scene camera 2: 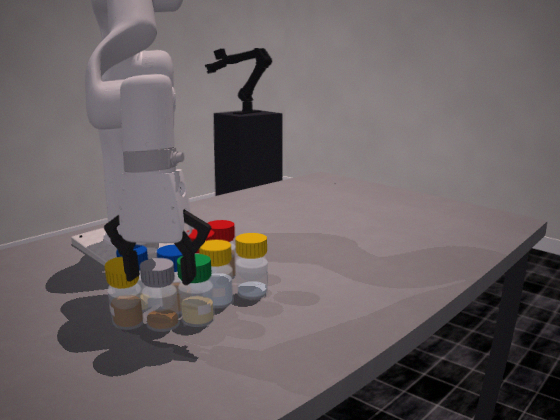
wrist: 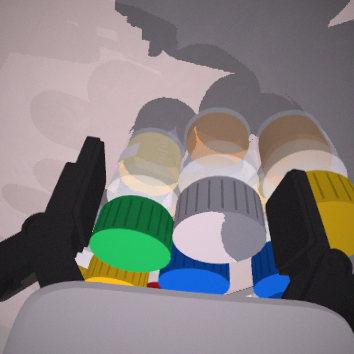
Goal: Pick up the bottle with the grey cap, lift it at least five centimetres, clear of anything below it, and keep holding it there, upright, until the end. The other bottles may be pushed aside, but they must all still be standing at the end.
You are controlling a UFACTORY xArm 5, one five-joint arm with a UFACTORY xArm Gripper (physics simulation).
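Places are measured from the arm's base along level axes (x right, y ahead, z up), in millimetres.
Pixels of known places: gripper, fingertip midpoint: (scene camera 2: 160, 280) (wrist: 193, 173).
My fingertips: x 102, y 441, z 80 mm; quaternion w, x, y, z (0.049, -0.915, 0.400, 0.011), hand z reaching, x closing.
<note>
For each thing: its top centre in the pictures, then the offset to it from my fingertips.
- bottle with the grey cap, top centre: (wrist: 218, 240) (scene camera 2: 156, 264) dy -46, dx -14, dz +7 mm
- green-capped bottle, top centre: (wrist: 128, 252) (scene camera 2: 193, 260) dy -30, dx -72, dz +7 mm
- yellow-capped bottle, top centre: (wrist: 323, 246) (scene camera 2: 120, 261) dy -75, dx +37, dz +12 mm
The bottle with the grey cap (scene camera 2: 158, 272) (wrist: 220, 200) stands upright in the front row, with orange-brown contents. A green-capped bottle (scene camera 2: 195, 267) (wrist: 131, 235) stands close on one side of it, and a yellow-capped bottle (scene camera 2: 122, 272) (wrist: 332, 205) on the other. My gripper (scene camera 2: 160, 281) (wrist: 193, 173) is open, pointing down at about cap height. In the wrist view the grey and green caps both show between the fingers, and one finger overlaps the yellow cap's edge. Whether the fingers touch any cap, I cannot tell.
Two blue-capped bottles (scene camera 2: 132, 253) (scene camera 2: 170, 252) (wrist: 194, 280) (wrist: 270, 284) stand close behind. More yellow-capped bottles (scene camera 2: 215, 252) (scene camera 2: 251, 245) and red-capped bottles (scene camera 2: 221, 230) stand behind on the right in the scene view. A black pedestal (scene camera 2: 247, 150) with a small black arm stands beyond the table.
</note>
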